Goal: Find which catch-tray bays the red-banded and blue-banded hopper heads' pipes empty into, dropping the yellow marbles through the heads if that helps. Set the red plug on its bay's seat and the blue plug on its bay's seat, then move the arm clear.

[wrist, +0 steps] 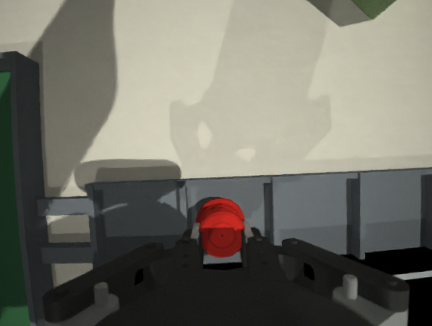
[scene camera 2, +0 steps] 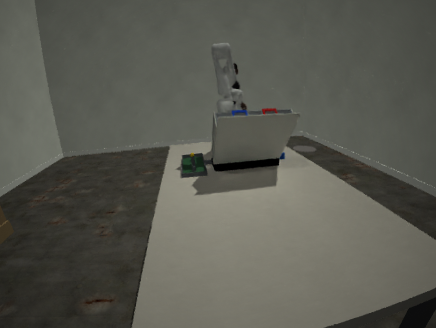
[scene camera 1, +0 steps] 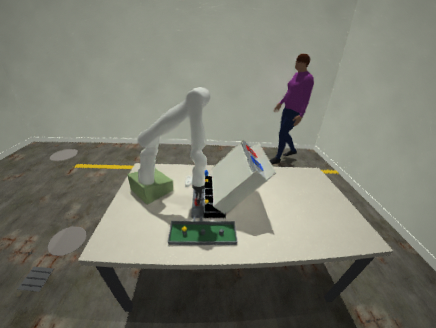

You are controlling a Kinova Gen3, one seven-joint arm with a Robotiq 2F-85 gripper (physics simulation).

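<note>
My gripper is shut on the red plug and holds it upright. In the wrist view it is over the grey front section of the catch tray, at the second bay from the green tray's end; its height is unclear. Two yellow marbles show in the black bays. The blue plug stands by the catch tray's far end. The tilted white housing carries the red-banded head and blue-banded head. The housing hides my gripper in scene camera 2.
A green tray with a yellow marble on a post adjoins the catch tray's near end. The white housing leans up beside the bays. A green block is under the arm's base. A person is behind the table.
</note>
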